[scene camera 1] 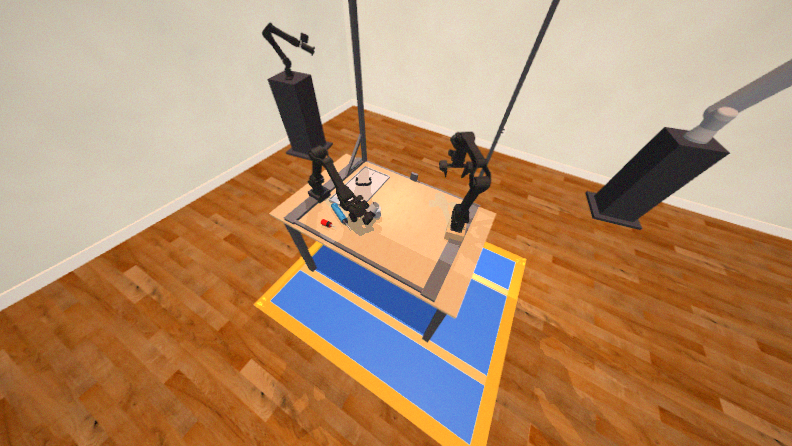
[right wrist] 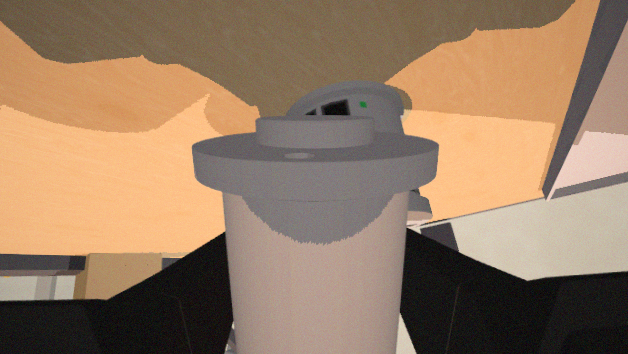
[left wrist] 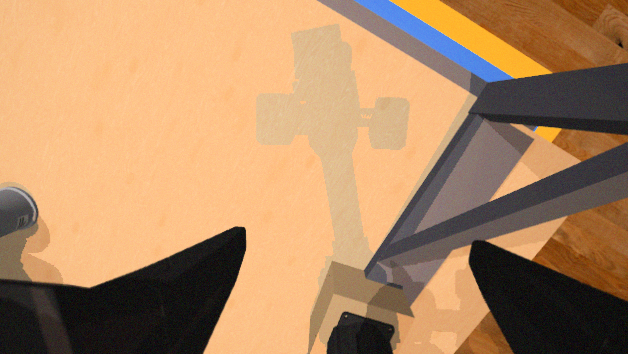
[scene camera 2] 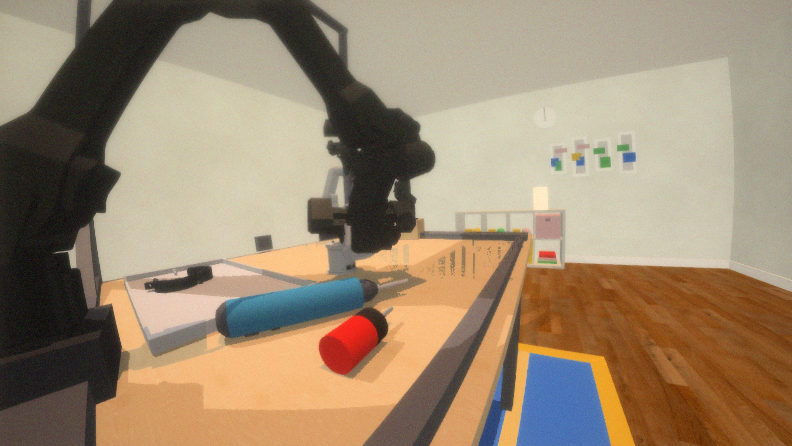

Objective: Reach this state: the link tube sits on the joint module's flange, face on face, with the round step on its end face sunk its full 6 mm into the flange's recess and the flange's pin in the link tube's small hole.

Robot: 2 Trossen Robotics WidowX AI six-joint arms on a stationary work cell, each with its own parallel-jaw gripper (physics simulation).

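Places are measured from the left arm's base along level axes (x ahead, y left, z up), in centimetres.
Pixels of known places: left gripper, between the fingertips: (scene camera 1: 453,177) (left wrist: 356,244) (scene camera 2: 350,176); right gripper, between the fingertips: (scene camera 1: 373,212) (right wrist: 312,232); left arm's base, origin of its link: (scene camera 1: 456,227) (left wrist: 359,339); right arm's base, origin of its link: (scene camera 1: 318,190) (scene camera 2: 23,337).
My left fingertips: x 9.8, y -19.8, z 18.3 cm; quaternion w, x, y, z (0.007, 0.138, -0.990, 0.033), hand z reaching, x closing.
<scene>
Ahead of a thing's pixels: the offset from my left fingertips to its middle. "pt": to the spot under its first point.
The pale link tube @(dx +40.3, dy +26.3, dz -17.2 cm) (right wrist: 315,280) is clamped in my right gripper (scene camera 1: 368,217) (right wrist: 312,232). In the right wrist view its grey end flange, round step and small hole show. The grey joint module @(dx +39.3, dy +21.6, dz -22.4 cm) (scene camera 1: 376,209) (scene camera 2: 339,259) (left wrist: 16,210) (right wrist: 385,107) stands on the table; in the right wrist view it is partly hidden behind the tube's end, its dark windows and a green mark showing. The tube's end face is uncovered, so the two are apart. The module's recess and pin cannot be made out. My left gripper (scene camera 1: 455,172) (left wrist: 356,244) is open and empty, high above the table away from both.
A blue tool @(dx +57.9, dy +32.0, dz -23.6 cm) (scene camera 1: 338,213) (scene camera 2: 293,307) and a red tool @(dx +61.9, dy +40.0, dz -23.9 cm) (scene camera 1: 325,222) (scene camera 2: 349,344) lie near the right arm. A shallow tray (scene camera 1: 380,178) (scene camera 2: 155,344) holds a curved black part @(pt dx +57.6, dy +0.0, dz -23.0 cm) (scene camera 1: 363,182) (scene camera 2: 180,281). A small dark block @(dx +26.6, dy -19.9, dz -22.4 cm) (scene camera 1: 414,176) (scene camera 2: 263,242) is at the table's far edge.
</scene>
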